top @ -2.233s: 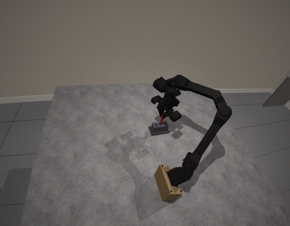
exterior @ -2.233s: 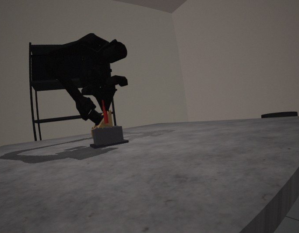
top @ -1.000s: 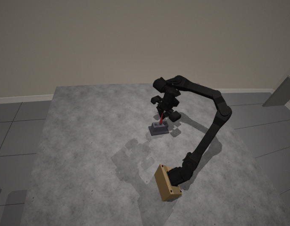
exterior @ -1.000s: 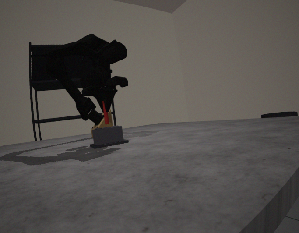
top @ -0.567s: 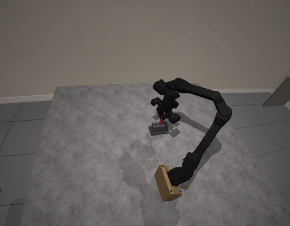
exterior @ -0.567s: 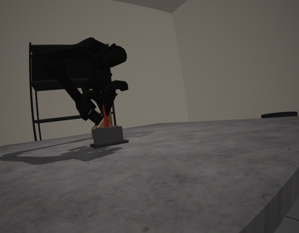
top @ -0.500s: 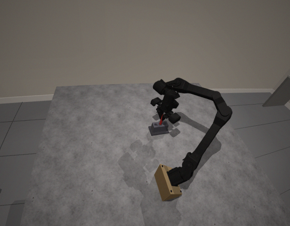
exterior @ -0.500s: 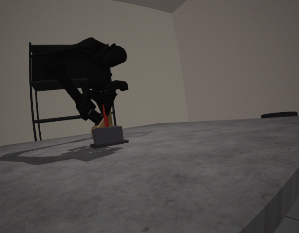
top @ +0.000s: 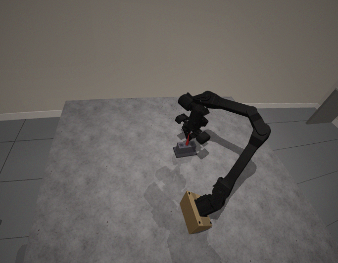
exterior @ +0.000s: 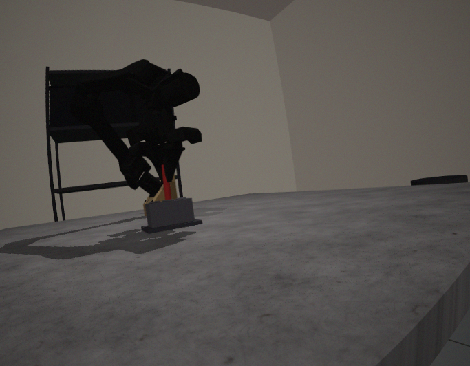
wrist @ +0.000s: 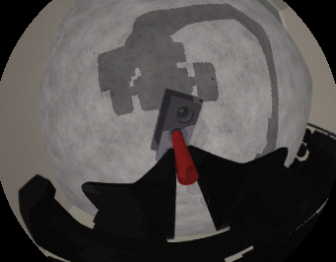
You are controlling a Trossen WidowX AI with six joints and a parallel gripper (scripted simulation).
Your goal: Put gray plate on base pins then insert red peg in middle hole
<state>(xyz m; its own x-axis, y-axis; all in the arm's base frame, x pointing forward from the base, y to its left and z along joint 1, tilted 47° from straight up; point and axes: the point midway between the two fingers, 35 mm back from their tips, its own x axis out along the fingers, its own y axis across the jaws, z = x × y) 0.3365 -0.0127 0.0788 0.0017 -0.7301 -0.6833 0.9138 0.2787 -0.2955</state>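
Now: the red peg right at my gripper tip. Also, from my gripper tip: dark base 90 mm below; then gray plate 50 mm below.
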